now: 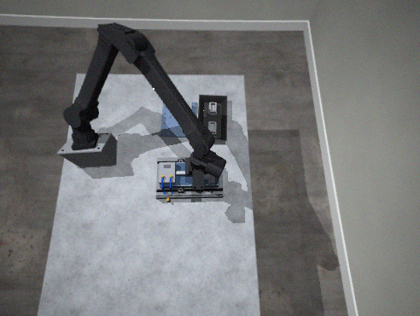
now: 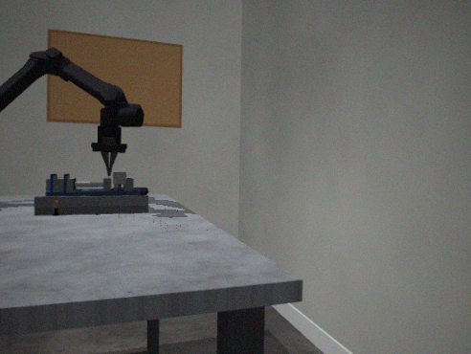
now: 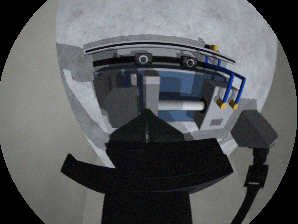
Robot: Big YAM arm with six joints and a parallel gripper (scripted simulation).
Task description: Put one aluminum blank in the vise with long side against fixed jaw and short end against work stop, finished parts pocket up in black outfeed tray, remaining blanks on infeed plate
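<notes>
Now: the gray block 3 cm ahead of my hand and 1 cm below it. Also, from my hand: yellow brass blank: 1 cm behind, 26 cm to the left, 9 cm below; then vise: 4 cm behind, 1 cm to the left, 7 cm below; then blue infeed plate: 4 cm behind, 31 cm to the left, 11 cm below.
</notes>
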